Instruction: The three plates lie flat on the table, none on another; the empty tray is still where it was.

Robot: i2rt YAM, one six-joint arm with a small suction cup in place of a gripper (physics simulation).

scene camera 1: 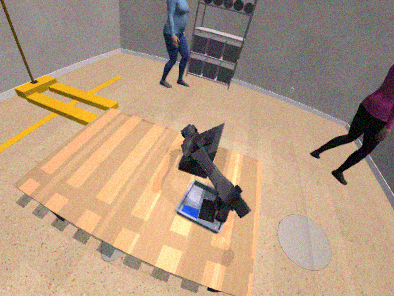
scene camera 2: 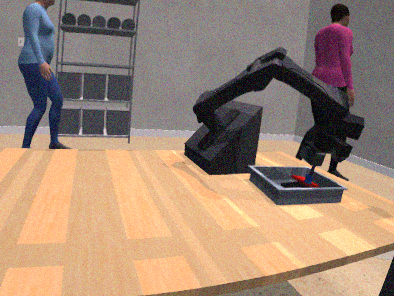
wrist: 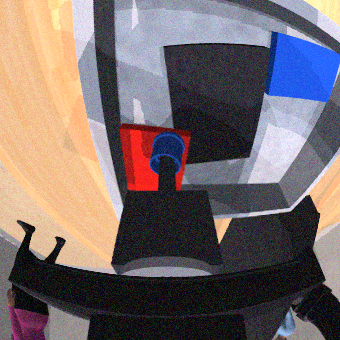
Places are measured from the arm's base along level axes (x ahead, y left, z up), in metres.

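Where they show: hand, tool point: (scene camera 1: 218, 208) (scene camera 2: 306, 184) (wrist: 166, 142); arm's base, link origin: (scene camera 2: 219, 129).
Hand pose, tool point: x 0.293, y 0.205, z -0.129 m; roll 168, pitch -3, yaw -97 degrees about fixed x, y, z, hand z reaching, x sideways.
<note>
Things, the pixels of their top centre, and the offset from my tool point. Level surfaces: height alone.
- grey tray, top centre: (wrist: 258, 149) (scene camera 2: 296, 176) (scene camera 1: 206, 203) 0.015 m ahead, 0.072 m right, 0.038 m up
- black plate, top centre: (wrist: 218, 112) (scene camera 2: 301, 188) (scene camera 1: 208, 209) 0.027 m ahead, 0.049 m right, 0.001 m up
- blue plate, top centre: (wrist: 309, 71) (scene camera 1: 190, 211) 0.072 m ahead, 0.138 m right, 0.001 m up
- red plate, top centre: (wrist: 153, 171) (scene camera 2: 305, 178) 0.026 m back, 0.017 m left, 0.011 m up
- wooden table, surface height: 0.012 m down
The grey tray (scene camera 1: 195, 220) (scene camera 2: 310, 196) (wrist: 104, 75) stands on the table beside the arm's base, with three plates inside its walls. The black plate (scene camera 1: 206, 210) (scene camera 2: 290, 185) (wrist: 215, 95) is in the middle of the tray. The blue plate (scene camera 1: 190, 211) (wrist: 302, 67) is near the wall on the far side from the red one. My suction cup (scene camera 2: 309, 178) (wrist: 167, 150) is on the red plate (scene camera 2: 300, 178) (wrist: 136, 160), which looks tilted and overlaps the black plate's edge in the wrist view. In scene camera 1 the arm mostly hides the red plate. A second, empty tray does not show.
The arm's dark wedge-shaped base (scene camera 1: 192, 165) (scene camera 2: 235, 145) stands behind the tray on the wooden table (scene camera 1: 125, 200) (scene camera 2: 100, 260). A person in blue (scene camera 1: 176, 40) (scene camera 2: 40, 75) and a person in pink (scene camera 1: 372, 120) (scene camera 2: 334, 55) are on the floor beyond the table.
</note>
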